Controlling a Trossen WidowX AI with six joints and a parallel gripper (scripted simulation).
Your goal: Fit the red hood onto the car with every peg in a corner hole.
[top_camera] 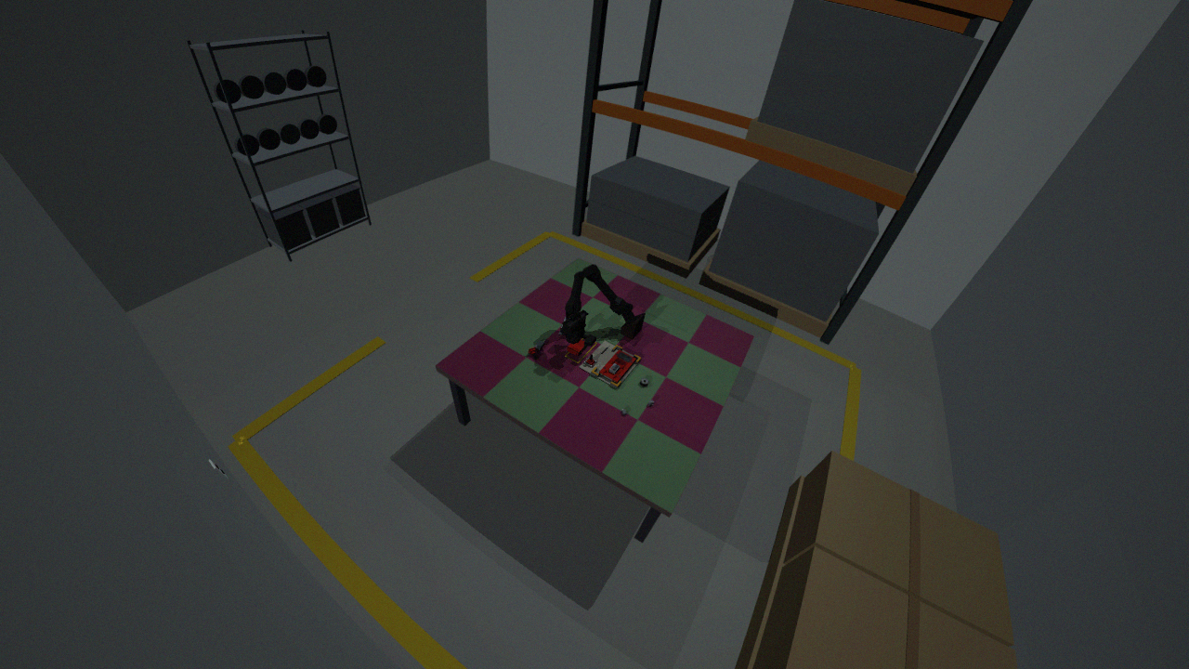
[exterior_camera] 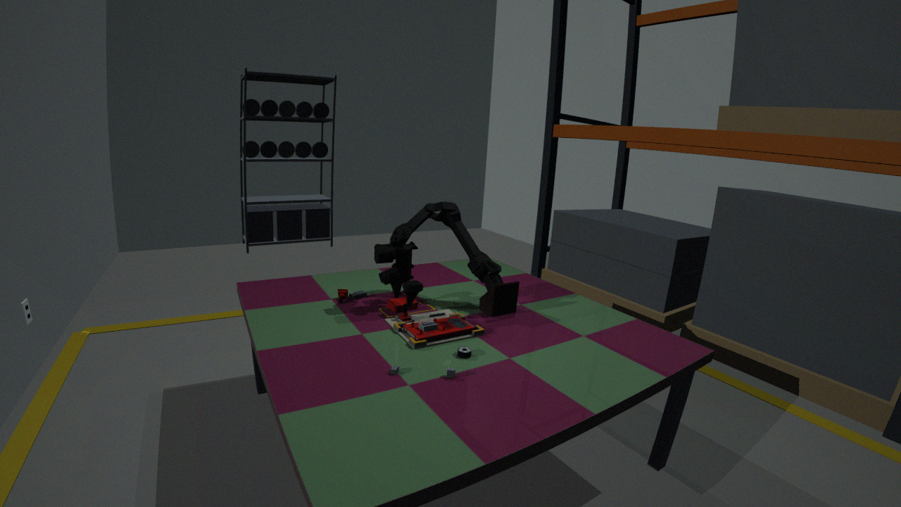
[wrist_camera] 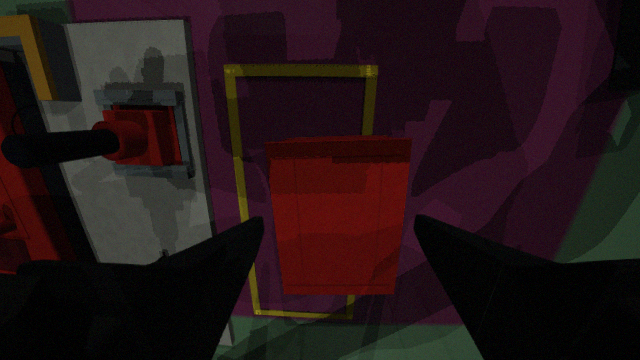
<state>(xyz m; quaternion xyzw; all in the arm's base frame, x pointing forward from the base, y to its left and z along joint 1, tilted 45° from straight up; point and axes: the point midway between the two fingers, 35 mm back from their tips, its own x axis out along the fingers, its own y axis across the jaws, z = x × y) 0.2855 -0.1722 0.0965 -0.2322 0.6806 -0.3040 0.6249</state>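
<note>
Now: the red hood right at my gripper tip. The rest, counted from my gripper tip: grey engine block (6 cm ahead, 25 cm to the left, 1 cm above); then grey bar (12 cm behind, 15 cm to the right, 1 cm below); then jig (2 cm ahead, 21 cm to the left, 1 cm below).
</note>
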